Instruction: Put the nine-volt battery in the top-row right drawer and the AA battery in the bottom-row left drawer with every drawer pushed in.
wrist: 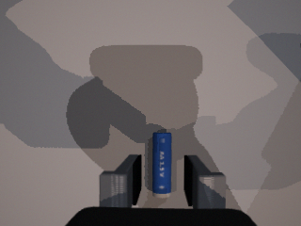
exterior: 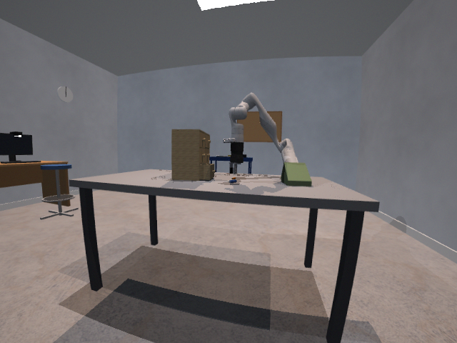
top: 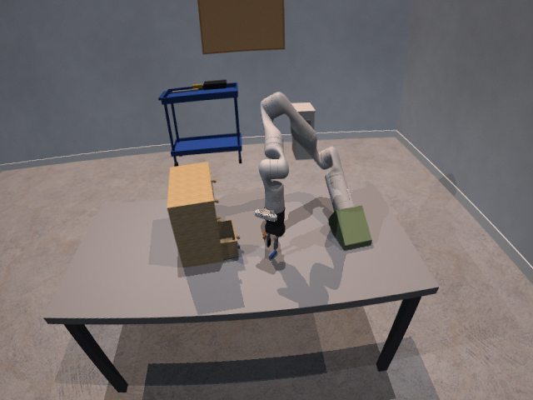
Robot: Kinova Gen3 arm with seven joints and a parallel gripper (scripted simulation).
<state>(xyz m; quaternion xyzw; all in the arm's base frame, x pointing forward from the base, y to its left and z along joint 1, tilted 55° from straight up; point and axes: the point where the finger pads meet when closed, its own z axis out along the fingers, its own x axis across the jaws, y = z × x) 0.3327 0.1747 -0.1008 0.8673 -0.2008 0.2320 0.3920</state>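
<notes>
Now: the blue cylindrical battery 6 cm below my hand. The rest, counted from my hand: orange nine-volt battery: 32 cm ahead, 16 cm to the right, 15 cm above; then orange AA battery: 3 cm ahead, 14 cm to the right, 6 cm below.
</notes>
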